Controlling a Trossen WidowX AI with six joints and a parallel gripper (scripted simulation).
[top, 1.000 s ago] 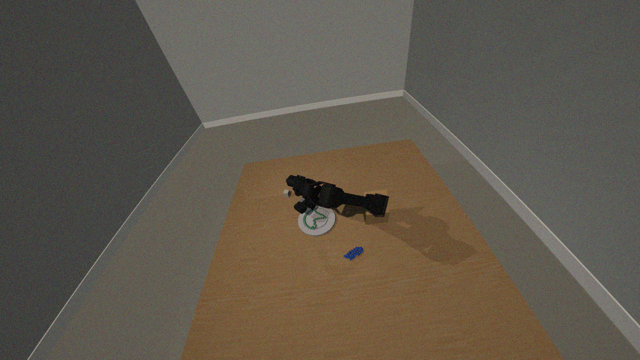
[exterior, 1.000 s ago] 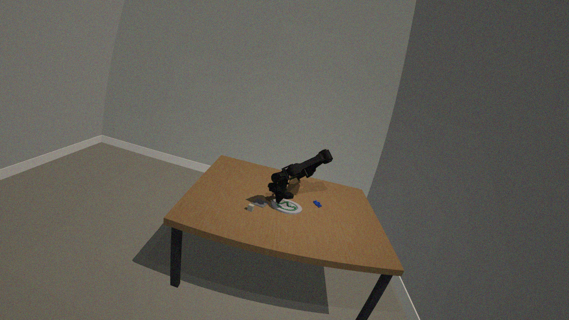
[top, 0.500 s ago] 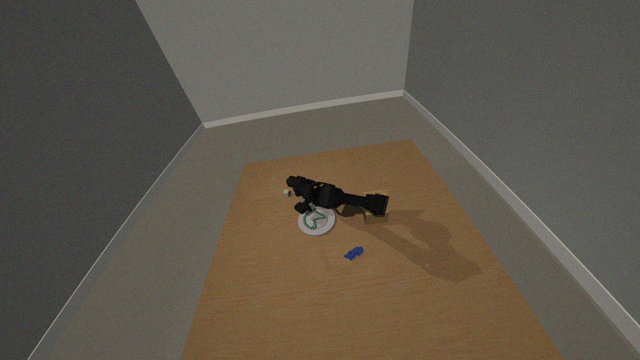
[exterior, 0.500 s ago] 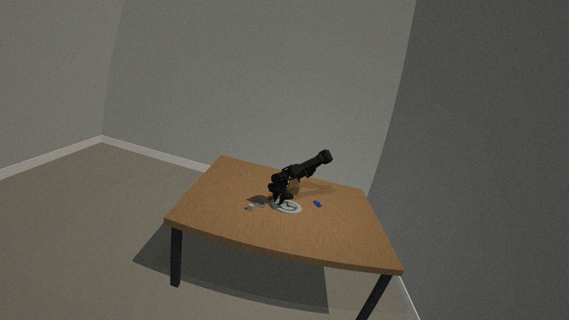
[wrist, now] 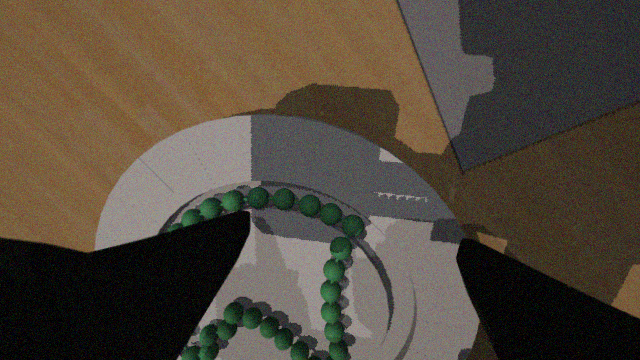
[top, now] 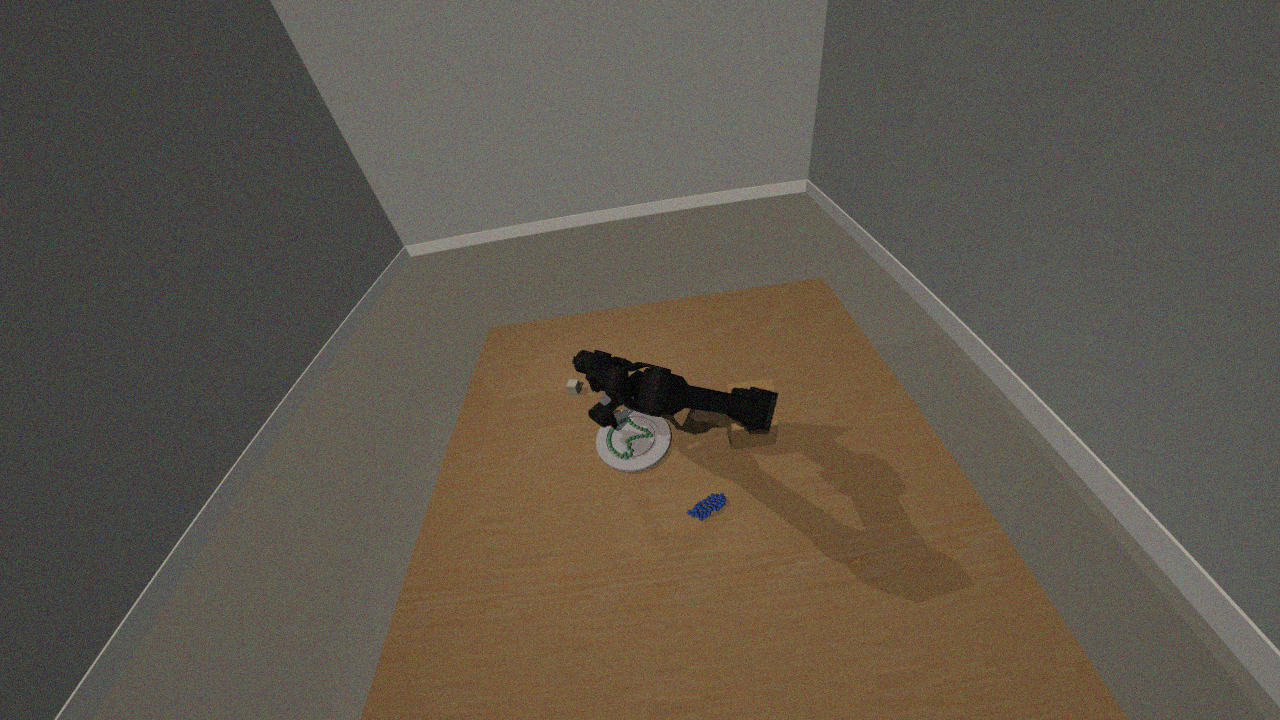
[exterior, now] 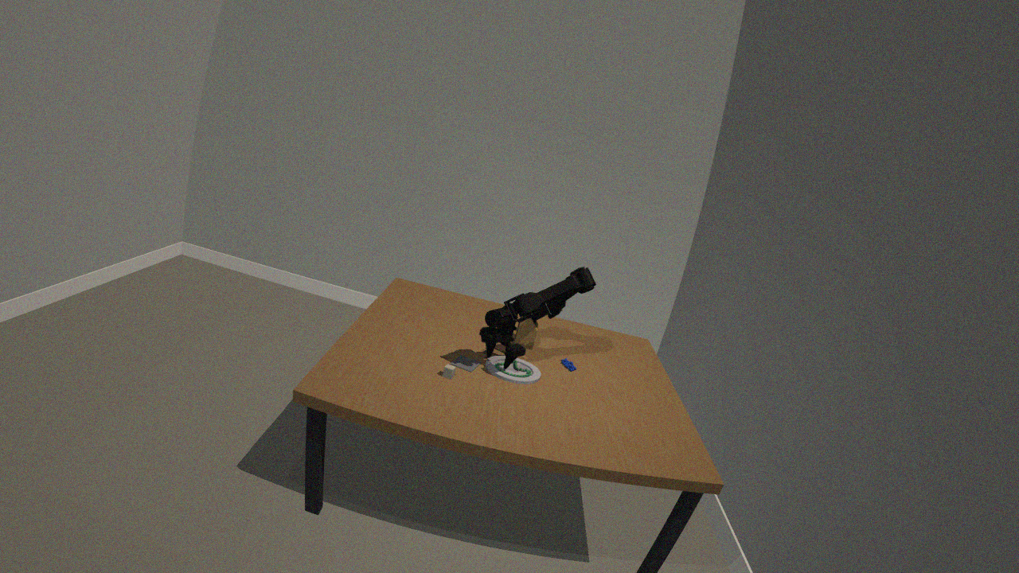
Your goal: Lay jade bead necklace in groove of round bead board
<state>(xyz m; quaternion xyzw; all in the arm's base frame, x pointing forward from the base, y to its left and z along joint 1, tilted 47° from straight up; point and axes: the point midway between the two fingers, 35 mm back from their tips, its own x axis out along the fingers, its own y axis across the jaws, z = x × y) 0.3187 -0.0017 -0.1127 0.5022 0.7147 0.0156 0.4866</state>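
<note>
My gripper tip is 2 cm past the round bead board, 6 cm to the right of it and 1 cm above it. Also, from my gripper tip: pale block: 17 cm ahead, 14 cm to the right; flat grey plate: 3 cm ahead, 10 cm to the right, 2 cm below.
</note>
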